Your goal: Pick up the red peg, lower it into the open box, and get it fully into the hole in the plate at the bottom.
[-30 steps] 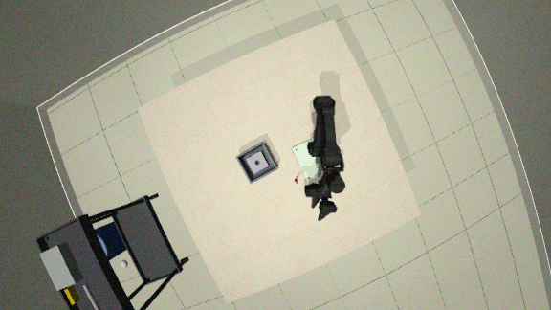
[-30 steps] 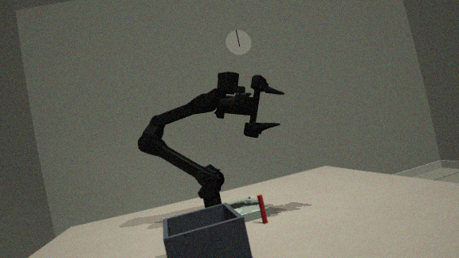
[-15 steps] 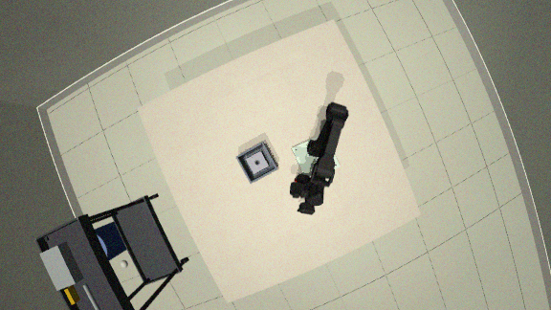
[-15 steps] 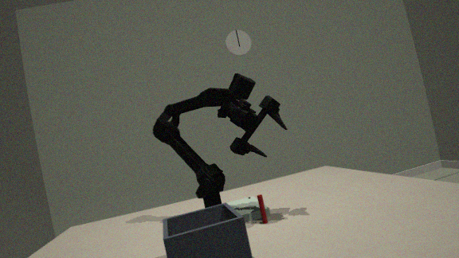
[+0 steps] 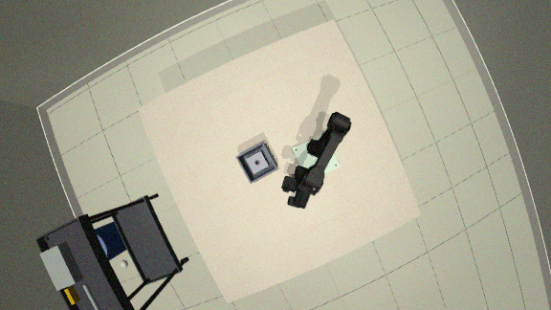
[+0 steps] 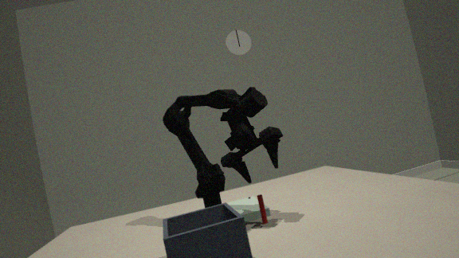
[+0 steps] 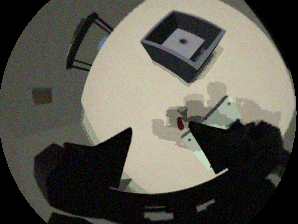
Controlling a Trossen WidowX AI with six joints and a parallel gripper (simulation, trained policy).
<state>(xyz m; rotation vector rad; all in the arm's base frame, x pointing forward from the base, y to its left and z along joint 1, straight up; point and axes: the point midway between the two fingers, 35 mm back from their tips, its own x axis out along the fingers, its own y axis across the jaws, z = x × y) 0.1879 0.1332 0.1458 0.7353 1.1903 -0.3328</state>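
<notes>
The red peg lies 4 cm behind my gripper tip, 1 cm to the right of it and 10 cm below it. From my gripper tip the other things lie so: grey plate (11 cm ahead, 19 cm to the right, 9 cm below); then dark-blue box (11 cm ahead, 19 cm to the right, 11 cm below).
</notes>
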